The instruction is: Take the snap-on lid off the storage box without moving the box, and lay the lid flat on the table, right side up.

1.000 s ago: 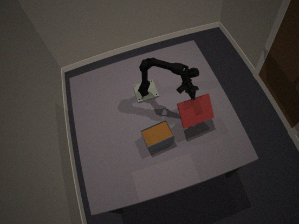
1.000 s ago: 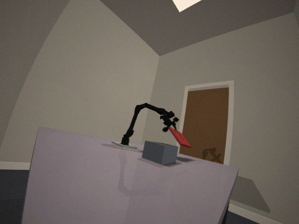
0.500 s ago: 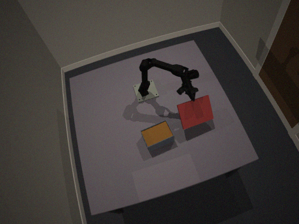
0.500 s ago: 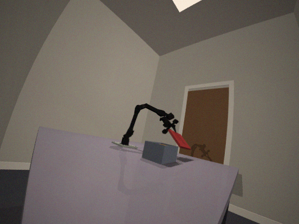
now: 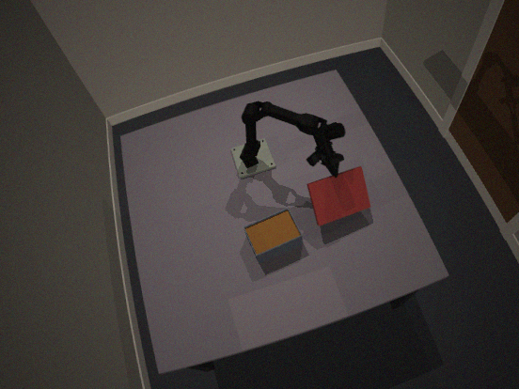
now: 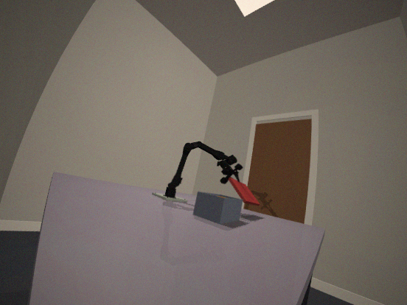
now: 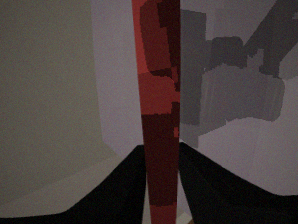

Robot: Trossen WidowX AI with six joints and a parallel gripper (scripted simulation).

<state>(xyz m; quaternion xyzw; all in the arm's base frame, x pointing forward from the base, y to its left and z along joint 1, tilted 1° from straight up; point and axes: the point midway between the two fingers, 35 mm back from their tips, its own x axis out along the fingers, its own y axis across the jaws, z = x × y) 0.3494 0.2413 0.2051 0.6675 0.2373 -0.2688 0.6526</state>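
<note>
Right now the red lid is 60 mm ahead of my gripper tip, 50 mm below it and 10 mm to the right of it. Round my gripper tip: grey storage box (330 mm to the right, 150 mm below, 50 mm ahead).
</note>
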